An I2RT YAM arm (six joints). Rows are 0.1 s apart.
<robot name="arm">
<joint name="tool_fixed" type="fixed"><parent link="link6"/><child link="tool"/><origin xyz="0 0 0" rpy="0 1.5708 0"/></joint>
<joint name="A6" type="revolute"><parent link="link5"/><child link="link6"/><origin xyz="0.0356 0 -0.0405" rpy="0 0 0"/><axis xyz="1 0 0"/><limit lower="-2.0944" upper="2.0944"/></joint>
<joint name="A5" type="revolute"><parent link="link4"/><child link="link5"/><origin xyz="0.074 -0.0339 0.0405" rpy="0 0 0"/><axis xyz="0 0 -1"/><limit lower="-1.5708" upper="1.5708"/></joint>
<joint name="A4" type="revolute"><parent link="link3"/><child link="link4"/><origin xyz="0.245 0.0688 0.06" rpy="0 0 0"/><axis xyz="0 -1 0"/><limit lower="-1.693" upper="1.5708"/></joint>
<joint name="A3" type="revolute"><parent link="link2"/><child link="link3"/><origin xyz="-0.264 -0.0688 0" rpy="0 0 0"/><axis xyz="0 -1 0"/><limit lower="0" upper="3.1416"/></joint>
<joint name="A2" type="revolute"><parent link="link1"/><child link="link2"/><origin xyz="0.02 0.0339 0.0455" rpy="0 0 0"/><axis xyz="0 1 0"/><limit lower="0" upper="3.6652"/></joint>
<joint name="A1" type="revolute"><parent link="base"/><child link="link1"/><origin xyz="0 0 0.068" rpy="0 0 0"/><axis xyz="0 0 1"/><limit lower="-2.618" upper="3.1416"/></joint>
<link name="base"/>
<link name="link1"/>
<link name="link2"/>
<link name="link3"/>
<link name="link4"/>
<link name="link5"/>
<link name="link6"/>
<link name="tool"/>
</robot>
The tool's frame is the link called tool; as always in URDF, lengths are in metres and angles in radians.
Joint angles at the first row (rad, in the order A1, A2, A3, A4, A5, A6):
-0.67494, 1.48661, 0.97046, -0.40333, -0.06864, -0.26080
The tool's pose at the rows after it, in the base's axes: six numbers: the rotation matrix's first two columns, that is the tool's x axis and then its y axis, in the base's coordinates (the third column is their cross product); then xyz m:
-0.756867 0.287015 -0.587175 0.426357 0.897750 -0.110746 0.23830 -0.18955 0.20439
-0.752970 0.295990 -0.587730 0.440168 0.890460 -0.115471 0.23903 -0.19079 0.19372
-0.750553 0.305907 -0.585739 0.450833 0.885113 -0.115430 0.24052 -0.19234 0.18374
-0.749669 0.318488 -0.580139 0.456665 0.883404 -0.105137 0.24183 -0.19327 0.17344
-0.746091 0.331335 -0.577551 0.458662 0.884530 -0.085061 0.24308 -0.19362 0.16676
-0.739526 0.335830 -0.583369 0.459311 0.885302 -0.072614 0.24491 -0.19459 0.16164
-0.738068 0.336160 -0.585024 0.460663 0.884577 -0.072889 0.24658 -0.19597 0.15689
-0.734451 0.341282 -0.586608 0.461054 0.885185 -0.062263 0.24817 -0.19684 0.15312
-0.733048 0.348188 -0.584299 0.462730 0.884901 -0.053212 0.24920 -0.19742 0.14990
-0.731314 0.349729 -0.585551 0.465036 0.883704 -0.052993 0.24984 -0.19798 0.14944
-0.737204 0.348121 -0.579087 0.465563 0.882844 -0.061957 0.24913 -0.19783 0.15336
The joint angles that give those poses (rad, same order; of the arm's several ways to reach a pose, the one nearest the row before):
-0.67783, 1.50071, 0.91892, -0.35029, -0.05037, -0.25411
-0.67801, 1.52109, 0.89200, -0.30044, -0.03765, -0.24437
-0.67800, 1.54650, 0.87380, -0.25893, -0.02991, -0.23478
-0.67802, 1.57377, 0.85796, -0.22517, -0.03275, -0.22418
-0.67801, 1.59337, 0.85007, -0.20566, -0.04704, -0.21174
-0.67802, 1.61098, 0.84371, -0.17743, -0.05818, -0.20407
-0.67803, 1.62900, 0.84025, -0.15382, -0.05748, -0.20287
-0.67799, 1.64419, 0.83908, -0.13776, -0.06616, -0.19656
-0.67801, 1.65671, 0.83898, -0.12964, -0.07180, -0.19026
-0.67800, 1.66056, 0.84059, -0.12576, -0.07074, -0.18790
-0.67802, 1.65013, 0.84942, -0.15108, -0.06165, -0.19285

